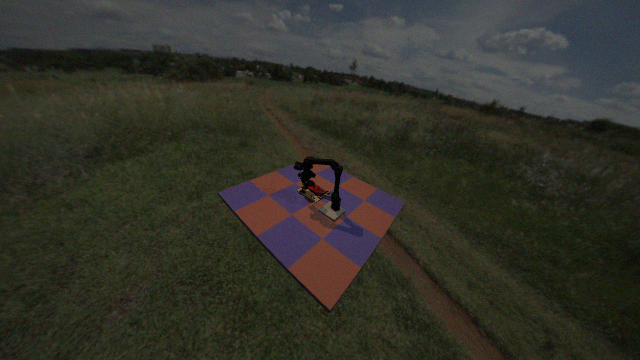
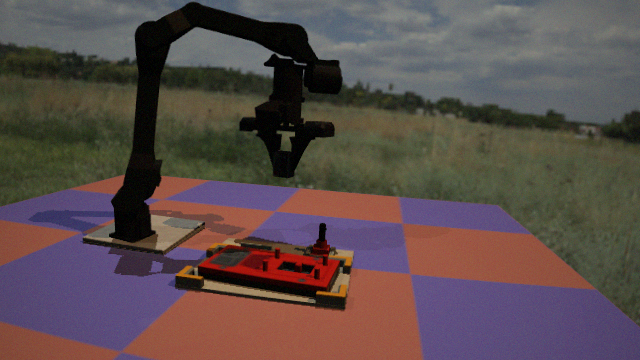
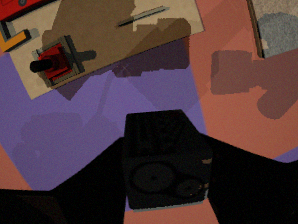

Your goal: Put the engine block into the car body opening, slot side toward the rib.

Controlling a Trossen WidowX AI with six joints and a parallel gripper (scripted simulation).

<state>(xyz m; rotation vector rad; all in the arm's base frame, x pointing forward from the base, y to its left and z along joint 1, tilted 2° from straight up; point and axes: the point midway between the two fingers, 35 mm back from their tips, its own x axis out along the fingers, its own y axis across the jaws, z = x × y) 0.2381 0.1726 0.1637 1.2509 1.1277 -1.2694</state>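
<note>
Right now my gripper tip is 110 mm short of the black lever post, 110 mm above it and 50 mm to the left of it. From my gripper tip the other things lie so: engine block 10 mm ahead, 10 mm above; tan fixture plate 160 mm to the right, 130 mm below, 70 mm ahead.
</note>
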